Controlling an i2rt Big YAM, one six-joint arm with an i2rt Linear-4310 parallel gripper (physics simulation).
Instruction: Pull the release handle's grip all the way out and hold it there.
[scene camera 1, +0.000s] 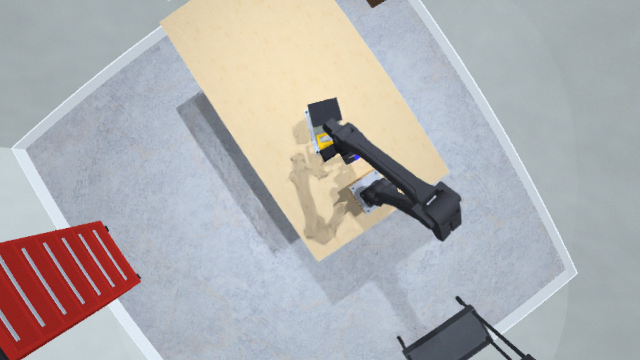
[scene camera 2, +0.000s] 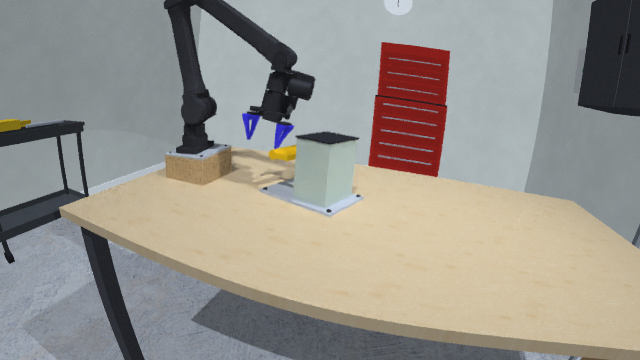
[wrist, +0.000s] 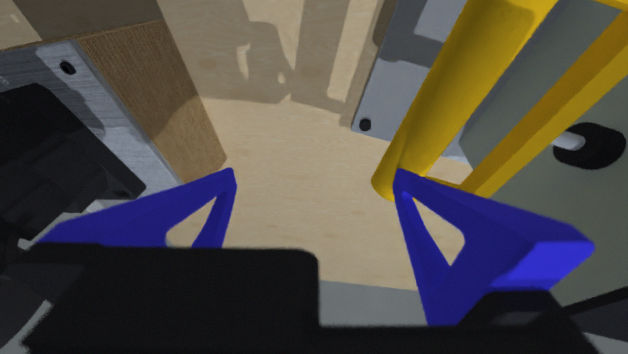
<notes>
I see my gripper (scene camera 2: 261, 144).
My gripper is seen too in the wrist view (wrist: 314, 177).
</notes>
